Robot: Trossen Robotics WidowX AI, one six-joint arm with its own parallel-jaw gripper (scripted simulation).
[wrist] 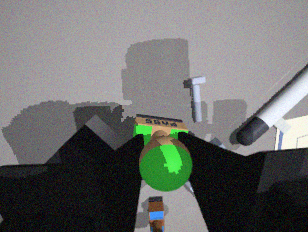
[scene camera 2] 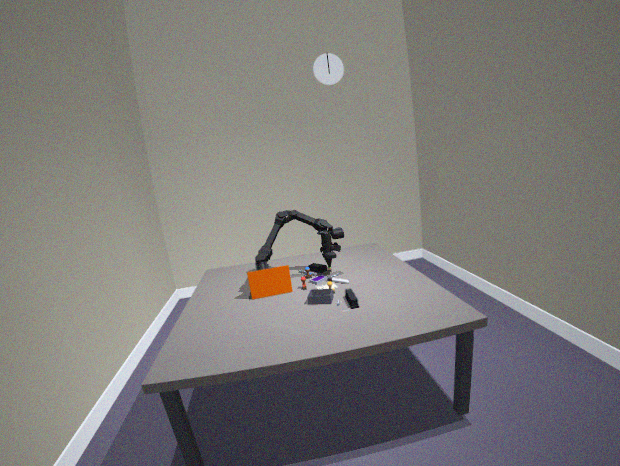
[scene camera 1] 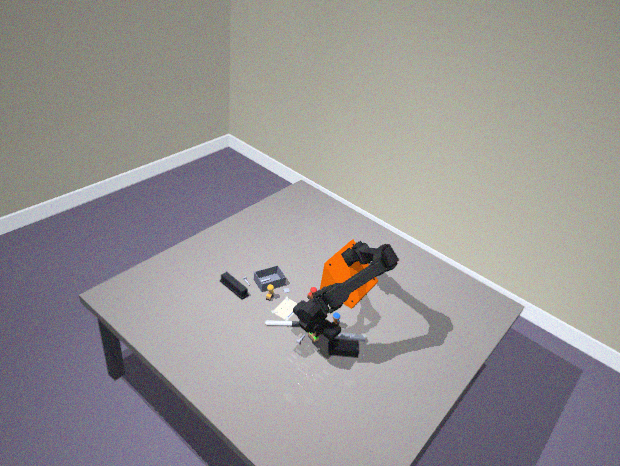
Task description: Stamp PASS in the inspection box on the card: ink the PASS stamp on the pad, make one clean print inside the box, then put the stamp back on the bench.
Scene:
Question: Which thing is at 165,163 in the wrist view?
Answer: A green-knobbed PASS stamp.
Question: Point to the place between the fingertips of my gripper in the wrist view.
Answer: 160,138

